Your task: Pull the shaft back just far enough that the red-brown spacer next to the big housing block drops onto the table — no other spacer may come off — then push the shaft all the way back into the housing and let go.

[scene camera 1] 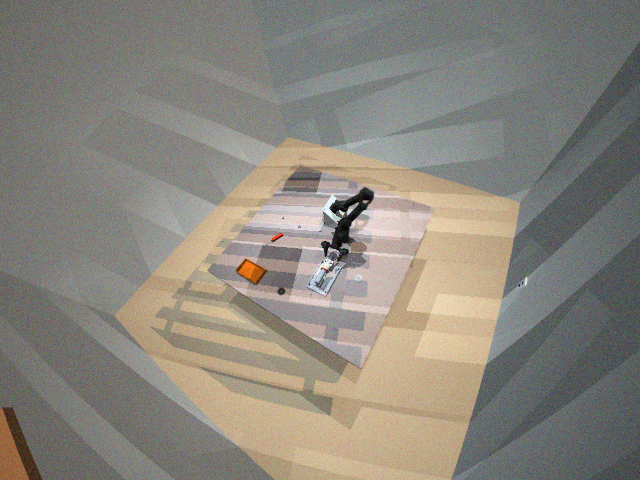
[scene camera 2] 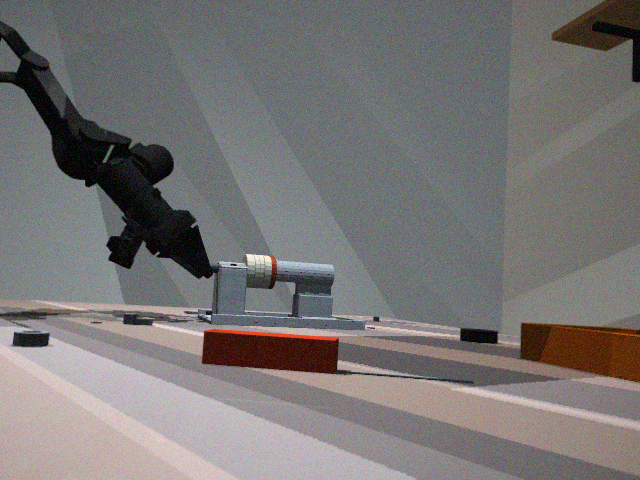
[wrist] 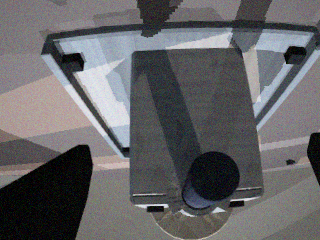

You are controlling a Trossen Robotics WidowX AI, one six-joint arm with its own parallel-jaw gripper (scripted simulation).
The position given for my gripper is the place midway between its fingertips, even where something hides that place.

Observation:
My gripper (scene camera 2: 205, 276) is open, with nothing in its grasp. I also see a housing block (scene camera 2: 312, 303).
My gripper also shows in the wrist view (wrist: 205, 150).

